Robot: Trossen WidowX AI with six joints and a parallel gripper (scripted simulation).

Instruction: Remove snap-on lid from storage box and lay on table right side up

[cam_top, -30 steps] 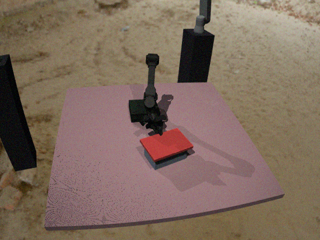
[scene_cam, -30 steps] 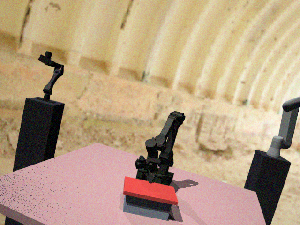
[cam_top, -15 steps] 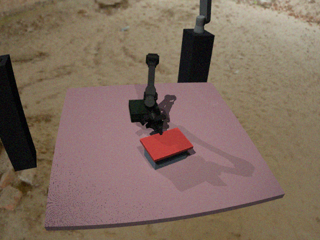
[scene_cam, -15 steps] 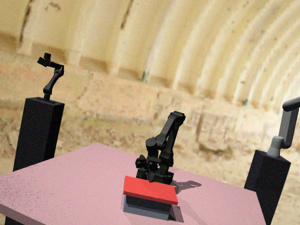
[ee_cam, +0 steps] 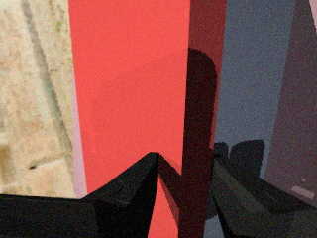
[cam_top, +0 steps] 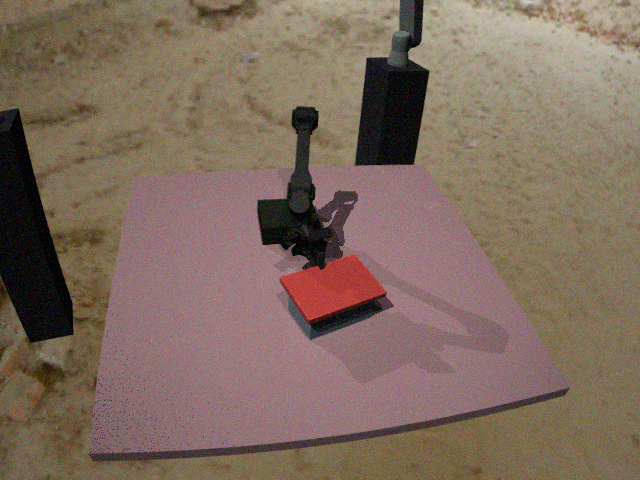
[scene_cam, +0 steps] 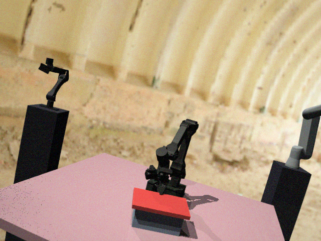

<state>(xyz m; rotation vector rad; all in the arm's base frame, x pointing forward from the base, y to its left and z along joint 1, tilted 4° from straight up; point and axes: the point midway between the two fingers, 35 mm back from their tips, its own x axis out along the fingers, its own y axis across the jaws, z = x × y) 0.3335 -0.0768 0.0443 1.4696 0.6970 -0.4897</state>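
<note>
Now: the red lid 8 cm ahead of my gripper tip and 1 cm to the left of it. Round my gripper tip: storage box 8 cm ahead, 6 cm below, 1 cm to the left.
</note>
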